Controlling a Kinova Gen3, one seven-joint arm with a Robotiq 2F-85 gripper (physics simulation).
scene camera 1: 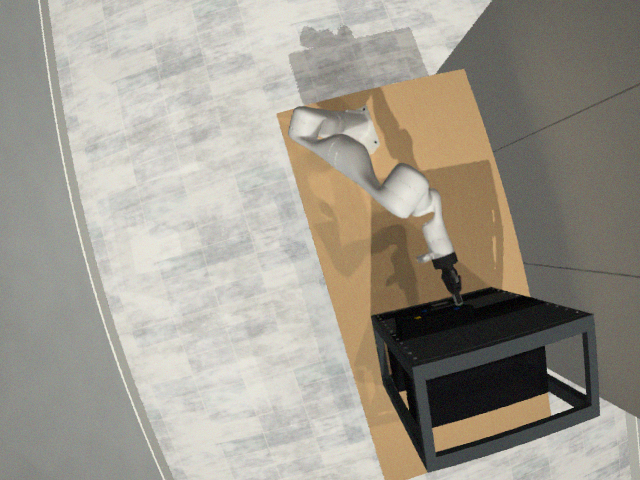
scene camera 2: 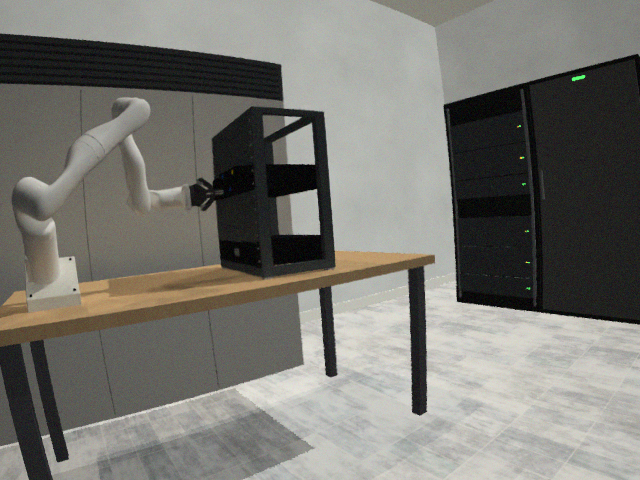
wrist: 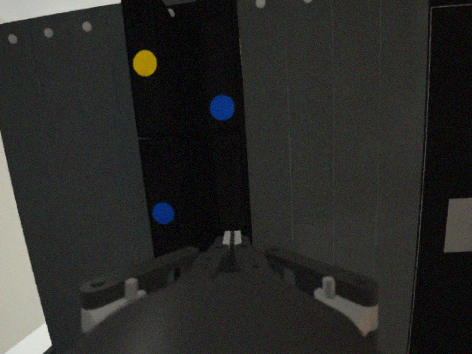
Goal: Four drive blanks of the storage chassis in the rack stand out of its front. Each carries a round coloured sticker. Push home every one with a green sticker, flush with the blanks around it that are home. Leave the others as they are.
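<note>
The storage chassis [wrist: 187, 170] is a black strip in the rack [scene camera 1: 421, 413] [scene camera 2: 262, 232]. Three stickered blanks show in the wrist view: one has a yellow sticker [wrist: 145, 63], one a blue sticker [wrist: 222, 107] on the right side of the strip, one another blue sticker [wrist: 163, 213] lower on the left. The yellow sticker also shows in scene camera 1 [scene camera 1: 417, 317] and scene camera 2 [scene camera 2: 232, 171]. No green sticker shows; the gripper covers the strip's lower right part. My gripper [scene camera 1: 458, 302] [scene camera 2: 219, 192] [wrist: 232, 241] is shut and empty, its tips at the chassis front, over that lower right part. Contact and blank depth there are hidden.
Grey panels [wrist: 335, 125] [wrist: 70, 150] flank the chassis on both sides. The rack stands on the wooden table [scene camera 1: 444, 103] [scene camera 2: 372, 260], at the end away from the arm's base. A lower black unit [scene camera 2: 240, 252] sits near the rack's bottom. Tall cabinets [scene camera 2: 584, 196] stand beyond.
</note>
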